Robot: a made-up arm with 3 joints. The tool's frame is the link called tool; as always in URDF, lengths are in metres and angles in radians. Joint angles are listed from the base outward.
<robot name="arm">
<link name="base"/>
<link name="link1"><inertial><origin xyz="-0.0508 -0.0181 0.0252"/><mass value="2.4"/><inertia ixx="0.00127" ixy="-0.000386" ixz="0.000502" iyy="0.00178" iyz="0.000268" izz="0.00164"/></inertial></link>
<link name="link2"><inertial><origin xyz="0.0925 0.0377 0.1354"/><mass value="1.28"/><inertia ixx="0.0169" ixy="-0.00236" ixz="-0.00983" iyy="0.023" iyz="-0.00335" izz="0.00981"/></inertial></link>
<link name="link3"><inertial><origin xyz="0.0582 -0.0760 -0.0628"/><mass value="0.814"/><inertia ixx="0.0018" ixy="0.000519" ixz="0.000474" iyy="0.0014" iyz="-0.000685" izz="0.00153"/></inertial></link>
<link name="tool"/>
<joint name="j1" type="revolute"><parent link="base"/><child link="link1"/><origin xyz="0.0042 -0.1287 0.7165"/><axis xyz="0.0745 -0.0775 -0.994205"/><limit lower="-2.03" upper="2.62"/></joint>
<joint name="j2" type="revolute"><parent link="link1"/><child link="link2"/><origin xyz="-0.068 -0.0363 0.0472"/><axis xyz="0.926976 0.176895 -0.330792"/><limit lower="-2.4" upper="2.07"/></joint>
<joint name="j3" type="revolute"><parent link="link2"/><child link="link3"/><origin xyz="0.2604 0.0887 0.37"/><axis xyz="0 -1 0"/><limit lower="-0.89" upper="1.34"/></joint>
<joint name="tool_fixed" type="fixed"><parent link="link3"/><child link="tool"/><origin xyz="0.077 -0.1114 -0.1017"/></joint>
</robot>
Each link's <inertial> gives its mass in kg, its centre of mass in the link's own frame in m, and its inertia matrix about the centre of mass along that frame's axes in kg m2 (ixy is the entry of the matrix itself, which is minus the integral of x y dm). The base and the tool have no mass. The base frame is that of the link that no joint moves.
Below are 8 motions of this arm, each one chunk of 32 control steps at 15 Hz.
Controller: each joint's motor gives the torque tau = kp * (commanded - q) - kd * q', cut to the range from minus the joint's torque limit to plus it. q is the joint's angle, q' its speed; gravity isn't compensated. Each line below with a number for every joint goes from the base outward.
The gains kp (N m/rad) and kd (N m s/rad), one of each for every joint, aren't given. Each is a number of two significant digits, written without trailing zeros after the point. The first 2 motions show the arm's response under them.
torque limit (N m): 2.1 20 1.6
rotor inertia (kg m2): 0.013 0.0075 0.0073
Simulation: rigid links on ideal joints. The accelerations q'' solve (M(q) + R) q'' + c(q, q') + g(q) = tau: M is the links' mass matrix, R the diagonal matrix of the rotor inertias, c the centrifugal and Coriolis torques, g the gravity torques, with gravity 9.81 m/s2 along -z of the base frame. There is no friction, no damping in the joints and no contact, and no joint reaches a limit. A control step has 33 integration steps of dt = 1/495 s. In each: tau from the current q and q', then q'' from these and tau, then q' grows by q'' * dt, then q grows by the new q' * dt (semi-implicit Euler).
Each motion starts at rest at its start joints. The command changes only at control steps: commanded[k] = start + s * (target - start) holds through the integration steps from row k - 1 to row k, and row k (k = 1, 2, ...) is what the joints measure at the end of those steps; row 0 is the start. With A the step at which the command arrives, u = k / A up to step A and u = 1 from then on. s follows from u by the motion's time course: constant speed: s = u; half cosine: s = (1 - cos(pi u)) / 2; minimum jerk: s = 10 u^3 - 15 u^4 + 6 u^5; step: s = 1 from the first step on.
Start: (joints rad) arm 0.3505 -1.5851 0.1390
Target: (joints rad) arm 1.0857 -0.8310 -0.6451
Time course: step
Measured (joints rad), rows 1 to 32:
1: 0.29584 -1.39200 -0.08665
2: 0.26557 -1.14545 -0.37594
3: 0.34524 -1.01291 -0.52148
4: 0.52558 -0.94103 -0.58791
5: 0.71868 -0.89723 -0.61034
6: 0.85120 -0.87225 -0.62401
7: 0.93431 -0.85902 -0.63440
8: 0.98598 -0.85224 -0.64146
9: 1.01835 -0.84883 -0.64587
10: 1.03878 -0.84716 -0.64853
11: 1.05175 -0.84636 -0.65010
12: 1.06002 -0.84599 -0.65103
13: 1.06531 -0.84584 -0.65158
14: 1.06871 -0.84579 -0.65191
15: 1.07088 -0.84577 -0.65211
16: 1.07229 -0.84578 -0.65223
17: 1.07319 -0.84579 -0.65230
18: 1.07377 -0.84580 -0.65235
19: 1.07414 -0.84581 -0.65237
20: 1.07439 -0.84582 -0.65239
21: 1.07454 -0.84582 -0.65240
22: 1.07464 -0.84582 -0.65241
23: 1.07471 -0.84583 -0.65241
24: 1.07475 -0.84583 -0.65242
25: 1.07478 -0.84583 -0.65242
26: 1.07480 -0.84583 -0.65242
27: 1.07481 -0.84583 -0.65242
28: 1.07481 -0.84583 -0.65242
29: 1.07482 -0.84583 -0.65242
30: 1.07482 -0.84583 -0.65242
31: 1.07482 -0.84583 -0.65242
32: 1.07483 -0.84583 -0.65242
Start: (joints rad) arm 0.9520 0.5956 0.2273
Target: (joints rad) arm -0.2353 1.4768 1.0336
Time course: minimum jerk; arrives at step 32
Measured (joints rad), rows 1 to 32:
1: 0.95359 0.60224 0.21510
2: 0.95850 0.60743 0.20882
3: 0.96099 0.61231 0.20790
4: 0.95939 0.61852 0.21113
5: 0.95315 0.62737 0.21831
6: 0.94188 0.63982 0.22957
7: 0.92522 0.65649 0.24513
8: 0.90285 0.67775 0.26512
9: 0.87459 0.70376 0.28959
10: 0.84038 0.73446 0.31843
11: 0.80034 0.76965 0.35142
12: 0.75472 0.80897 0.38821
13: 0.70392 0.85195 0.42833
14: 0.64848 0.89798 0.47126
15: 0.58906 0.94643 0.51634
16: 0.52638 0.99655 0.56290
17: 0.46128 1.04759 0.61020
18: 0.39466 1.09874 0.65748
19: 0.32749 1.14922 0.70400
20: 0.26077 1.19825 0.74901
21: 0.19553 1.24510 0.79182
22: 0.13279 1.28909 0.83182
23: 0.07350 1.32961 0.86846
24: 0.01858 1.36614 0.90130
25: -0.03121 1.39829 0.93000
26: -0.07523 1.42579 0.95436
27: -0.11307 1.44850 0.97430
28: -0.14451 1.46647 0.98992
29: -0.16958 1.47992 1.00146
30: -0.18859 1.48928 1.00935
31: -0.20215 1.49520 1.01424
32: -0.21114 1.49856 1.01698
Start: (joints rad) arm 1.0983 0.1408 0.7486
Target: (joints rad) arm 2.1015 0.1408 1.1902
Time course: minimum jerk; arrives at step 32
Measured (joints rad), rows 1 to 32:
1: 1.09977 0.14357 0.72790
2: 1.10335 0.14562 0.71617
3: 1.10729 0.14673 0.71168
4: 1.11235 0.14727 0.71150
5: 1.11973 0.14750 0.71446
6: 1.13044 0.14759 0.72012
7: 1.14531 0.14762 0.72835
8: 1.16486 0.14765 0.73911
9: 1.18945 0.14769 0.75234
10: 1.21918 0.14777 0.76797
11: 1.25398 0.14788 0.78584
12: 1.29363 0.14803 0.80576
13: 1.33772 0.14821 0.82747
14: 1.38573 0.14843 0.85068
15: 1.43704 0.14867 0.87505
16: 1.49091 0.14892 0.90021
17: 1.54655 0.14919 0.92578
18: 1.60314 0.14946 0.95136
19: 1.65979 0.14973 0.97657
20: 1.71565 0.14999 1.00101
21: 1.76987 0.15024 1.02431
22: 1.82164 0.15046 1.04614
23: 1.87021 0.15066 1.06620
24: 1.91493 0.15083 1.08421
25: 1.95524 0.15097 1.09999
26: 1.99071 0.15109 1.11340
27: 2.02106 0.15116 1.12437
28: 2.04618 0.15121 1.13294
29: 2.06616 0.15123 1.13922
30: 2.08127 0.15122 1.14345
31: 2.09203 0.15117 1.14596
32: 2.09923 0.15109 1.14723

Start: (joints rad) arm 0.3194 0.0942 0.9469
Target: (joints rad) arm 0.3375 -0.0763 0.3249
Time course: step
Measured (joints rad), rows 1 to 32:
1: 0.36496 0.02481 0.67221
2: 0.35109 -0.02057 0.46924
3: 0.33901 -0.04682 0.37237
4: 0.33406 -0.06090 0.32636
5: 0.33286 -0.06835 0.30456
6: 0.33314 -0.07229 0.29425
7: 0.33386 -0.07439 0.28938
8: 0.33461 -0.07551 0.28707
9: 0.33524 -0.07612 0.28599
10: 0.33572 -0.07644 0.28547
11: 0.33608 -0.07662 0.28523
12: 0.33634 -0.07672 0.28511
13: 0.33652 -0.07677 0.28506
14: 0.33664 -0.07681 0.28503
15: 0.33672 -0.07682 0.28502
16: 0.33678 -0.07683 0.28502
17: 0.33681 -0.07684 0.28501
18: 0.33684 -0.07684 0.28501
19: 0.33686 -0.07684 0.28501
20: 0.33687 -0.07684 0.28501
21: 0.33687 -0.07685 0.28501
22: 0.33688 -0.07685 0.28501
23: 0.33688 -0.07685 0.28501
24: 0.33688 -0.07685 0.28501
25: 0.33689 -0.07685 0.28501
26: 0.33689 -0.07685 0.28501
27: 0.33689 -0.07685 0.28501
28: 0.33689 -0.07685 0.28501
29: 0.33689 -0.07685 0.28501
30: 0.33689 -0.07685 0.28501
31: 0.33689 -0.07685 0.28501
32: 0.33689 -0.07685 0.28501

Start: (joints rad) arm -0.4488 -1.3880 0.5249
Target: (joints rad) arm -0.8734 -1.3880 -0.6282
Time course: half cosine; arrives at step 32
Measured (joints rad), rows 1 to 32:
1: -0.44727 -1.39810 0.51876
2: -0.44952 -1.40447 0.51165
3: -0.45297 -1.40793 0.50160
4: -0.45721 -1.40976 0.48721
5: -0.46251 -1.41069 0.46805
6: -0.46923 -1.41114 0.44406
7: -0.47755 -1.41134 0.41538
8: -0.48753 -1.41139 0.38223
9: -0.49917 -1.41138 0.34492
10: -0.51235 -1.41131 0.30380
11: -0.52697 -1.41122 0.25924
12: -0.54287 -1.41112 0.21168
13: -0.55990 -1.41099 0.16158
14: -0.57788 -1.41086 0.10941
15: -0.59666 -1.41073 0.05569
16: -0.61603 -1.41058 0.00092
17: -0.63581 -1.41044 -0.05436
18: -0.65582 -1.41030 -0.10962
19: -0.67585 -1.41016 -0.16434
20: -0.69572 -1.41002 -0.21800
21: -0.71523 -1.40989 -0.27006
22: -0.73419 -1.40977 -0.32004
23: -0.75242 -1.40965 -0.36746
24: -0.76975 -1.40955 -0.41187
25: -0.78600 -1.40945 -0.45282
26: -0.80101 -1.40937 -0.48994
27: -0.81465 -1.40929 -0.52285
28: -0.82678 -1.40923 -0.55125
29: -0.83729 -1.40917 -0.57487
30: -0.84607 -1.40912 -0.59346
31: -0.85303 -1.40908 -0.60685
32: -0.85812 -1.40905 -0.61491

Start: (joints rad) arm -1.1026 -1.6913 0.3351
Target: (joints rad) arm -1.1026 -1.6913 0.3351
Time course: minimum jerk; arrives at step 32
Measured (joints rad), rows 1 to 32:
1: -1.09861 -1.70119 0.33723
2: -1.09602 -1.70724 0.33860
3: -1.09418 -1.71048 0.33936
4: -1.09279 -1.71222 0.33976
5: -1.09175 -1.71314 0.33997
6: -1.09102 -1.71364 0.34009
7: -1.09052 -1.71390 0.34016
8: -1.09020 -1.71405 0.34019
9: -1.09000 -1.71413 0.34021
10: -1.08987 -1.71417 0.34023
11: -1.08980 -1.71419 0.34024
12: -1.08975 -1.71421 0.34024
13: -1.08973 -1.71422 0.34024
14: -1.08971 -1.71422 0.34025
15: -1.08970 -1.71422 0.34025
16: -1.08970 -1.71422 0.34025
17: -1.08970 -1.71422 0.34025
18: -1.08969 -1.71422 0.34025
19: -1.08969 -1.71422 0.34025
20: -1.08969 -1.71422 0.34025
21: -1.08969 -1.71423 0.34025
22: -1.08969 -1.71423 0.34025
23: -1.08969 -1.71423 0.34025
24: -1.08969 -1.71423 0.34025
25: -1.08969 -1.71423 0.34025
26: -1.08969 -1.71423 0.34025
27: -1.08969 -1.71423 0.34025
28: -1.08969 -1.71423 0.34025
29: -1.08969 -1.71423 0.34025
30: -1.08969 -1.71423 0.34025
31: -1.08969 -1.71423 0.34025
32: -1.08969 -1.71423 0.34025

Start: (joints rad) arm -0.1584 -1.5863 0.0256
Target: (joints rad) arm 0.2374 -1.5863 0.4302
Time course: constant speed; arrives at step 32
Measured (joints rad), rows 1 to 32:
1: -0.15542 -1.59627 0.03255
2: -0.15218 -1.60247 0.04270
3: -0.14609 -1.60584 0.05419
4: -0.13746 -1.60763 0.06629
5: -0.12719 -1.60858 0.07866
6: -0.11597 -1.60909 0.09113
7: -0.10425 -1.60936 0.10363
8: -0.09230 -1.60953 0.11614
9: -0.08024 -1.60963 0.12865
10: -0.06813 -1.60971 0.14116
11: -0.05601 -1.60977 0.15367
12: -0.04389 -1.60982 0.16618
13: -0.03176 -1.60987 0.17869
14: -0.01963 -1.60992 0.19120
15: -0.00751 -1.60997 0.20370
16: 0.00462 -1.61002 0.21621
17: 0.01674 -1.61006 0.22872
18: 0.02886 -1.61011 0.24123
19: 0.04099 -1.61016 0.25374
20: 0.05311 -1.61020 0.26625
21: 0.06524 -1.61025 0.27876
22: 0.07737 -1.61029 0.29127
23: 0.08950 -1.61034 0.30378
24: 0.10163 -1.61039 0.31630
25: 0.11376 -1.61043 0.32881
26: 0.12589 -1.61048 0.34132
27: 0.13802 -1.61053 0.35383
28: 0.15016 -1.61057 0.36635
29: 0.16229 -1.61062 0.37886
30: 0.17443 -1.61067 0.39138
31: 0.18657 -1.61071 0.40389
32: 0.19871 -1.61076 0.41641

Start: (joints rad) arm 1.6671 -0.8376 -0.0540
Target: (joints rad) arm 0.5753 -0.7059 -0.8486
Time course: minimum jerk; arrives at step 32
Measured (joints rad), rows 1 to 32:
1: 1.66690 -0.84349 -0.06619
2: 1.66346 -0.84718 -0.07393
3: 1.65955 -0.84892 -0.07944
4: 1.65434 -0.84929 -0.08550
5: 1.64651 -0.84862 -0.09378
6: 1.63495 -0.84709 -0.10525
7: 1.61881 -0.84476 -0.12051
8: 1.59749 -0.84168 -0.13984
9: 1.57067 -0.83786 -0.16334
10: 1.53820 -0.83334 -0.19093
11: 1.50017 -0.82817 -0.22237
12: 1.45687 -0.82239 -0.25733
13: 1.40872 -0.81609 -0.29536
14: 1.35632 -0.80934 -0.33595
15: 1.30036 -0.80225 -0.37849
16: 1.24164 -0.79490 -0.42234
17: 1.18105 -0.78742 -0.46684
18: 1.11950 -0.77991 -0.51130
19: 1.05793 -0.77249 -0.55502
20: 0.99729 -0.76526 -0.59734
21: 0.93850 -0.75835 -0.63761
22: 0.88242 -0.75184 -0.67526
23: 0.82984 -0.74583 -0.70975
24: 0.78148 -0.74040 -0.74066
25: 0.73791 -0.73560 -0.76766
26: 0.69959 -0.73149 -0.79052
27: 0.66679 -0.72808 -0.80915
28: 0.63963 -0.72536 -0.82363
29: 0.61800 -0.72331 -0.83418
30: 0.60159 -0.72187 -0.84121
31: 0.58980 -0.72093 -0.84532
32: 0.58181 -0.72037 -0.84735

